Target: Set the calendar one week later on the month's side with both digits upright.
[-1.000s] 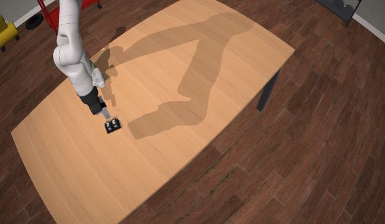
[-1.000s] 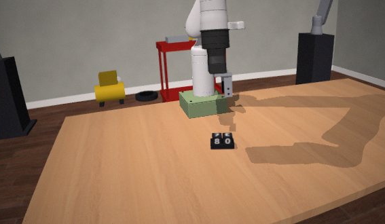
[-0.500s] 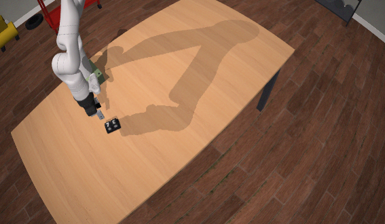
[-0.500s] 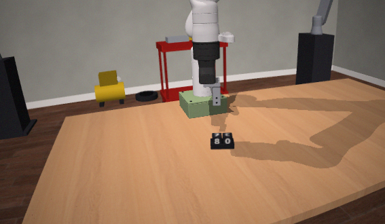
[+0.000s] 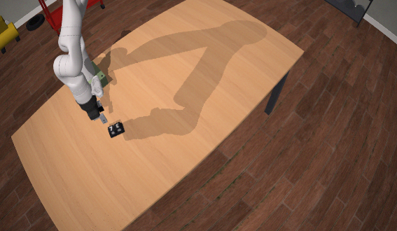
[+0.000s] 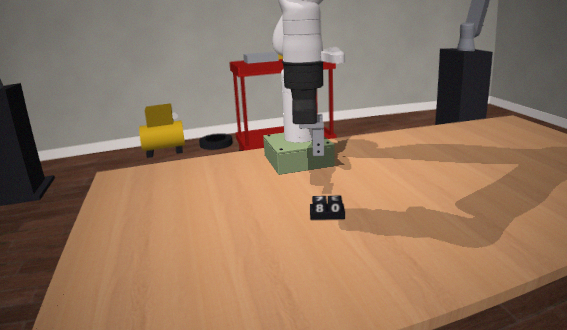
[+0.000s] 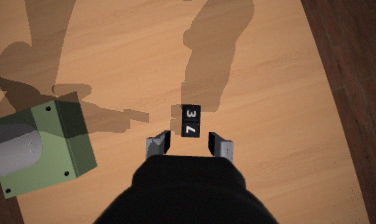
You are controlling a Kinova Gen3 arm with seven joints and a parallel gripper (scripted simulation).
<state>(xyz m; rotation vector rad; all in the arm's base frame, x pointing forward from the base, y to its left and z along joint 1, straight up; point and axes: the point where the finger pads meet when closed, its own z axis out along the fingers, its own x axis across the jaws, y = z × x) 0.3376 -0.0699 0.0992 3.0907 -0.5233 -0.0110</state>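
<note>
The black calendar tray is 1 cm ahead of my hand, 2 cm to the left of it and 16 cm below it.
</note>
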